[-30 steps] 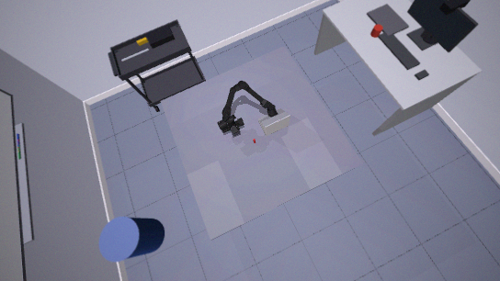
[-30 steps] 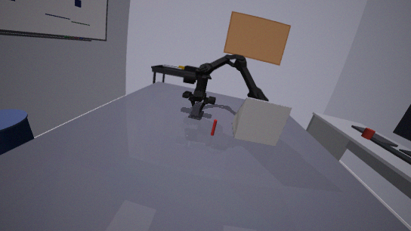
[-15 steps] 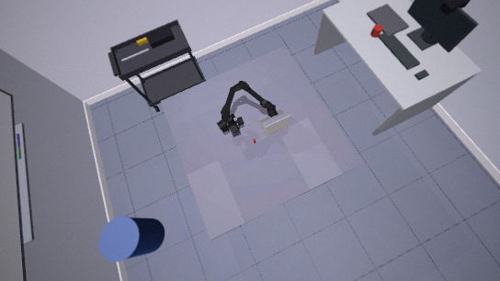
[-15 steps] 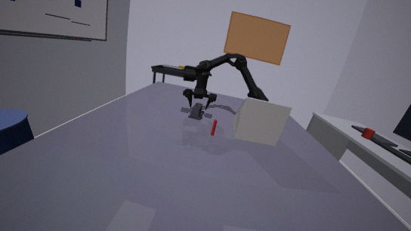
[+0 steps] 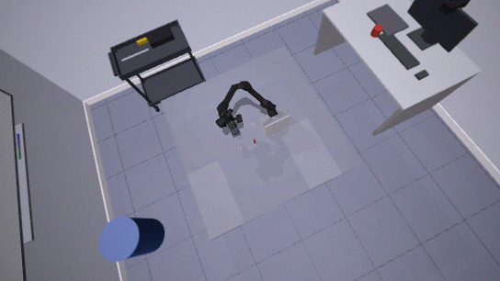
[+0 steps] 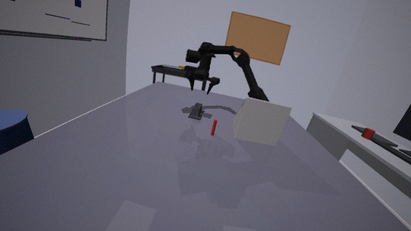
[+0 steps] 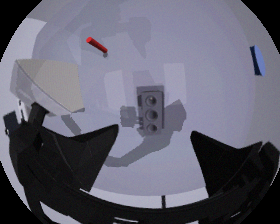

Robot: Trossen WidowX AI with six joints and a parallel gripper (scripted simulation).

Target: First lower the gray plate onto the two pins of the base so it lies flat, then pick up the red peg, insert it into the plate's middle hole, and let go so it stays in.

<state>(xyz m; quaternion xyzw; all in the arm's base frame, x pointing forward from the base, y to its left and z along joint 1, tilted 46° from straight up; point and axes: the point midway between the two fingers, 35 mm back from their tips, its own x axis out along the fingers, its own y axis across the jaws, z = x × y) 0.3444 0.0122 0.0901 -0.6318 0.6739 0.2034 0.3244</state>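
The red peg is 17 cm to the left of my gripper tip, 11 cm behind it and 10 cm below it. From my gripper tip the other things lie so: gray plate: 9 cm below, 1 cm to the right.
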